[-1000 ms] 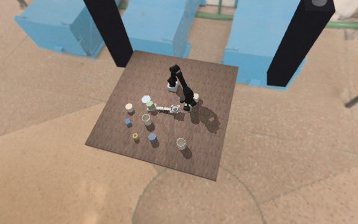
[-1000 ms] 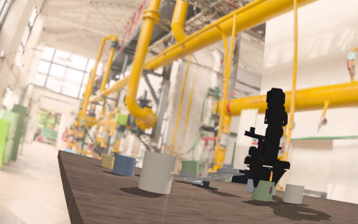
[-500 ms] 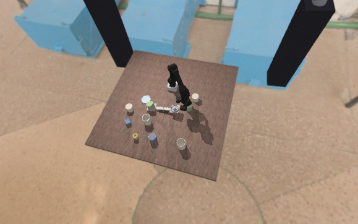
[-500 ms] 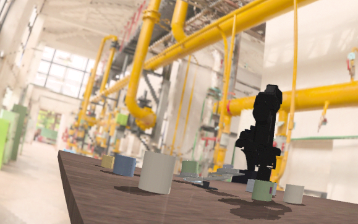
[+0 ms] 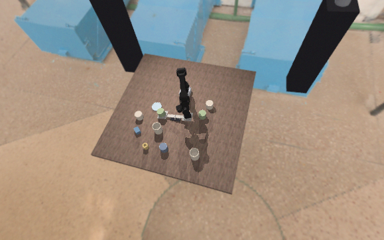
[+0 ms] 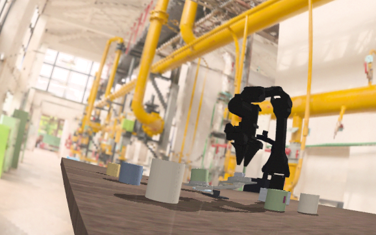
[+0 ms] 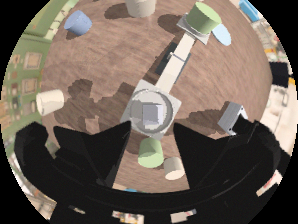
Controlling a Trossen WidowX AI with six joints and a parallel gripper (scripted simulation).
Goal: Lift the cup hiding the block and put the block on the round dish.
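Right now my gripper tip is 40 mm above the pale grey block. Also, from my gripper tip: balance 120 mm to the right, 90 mm below; then blue cylinder 310 mm ahead, 160 mm to the right, 90 mm below; then round light blue dish 350 mm to the right, 120 mm below, 110 mm behind.
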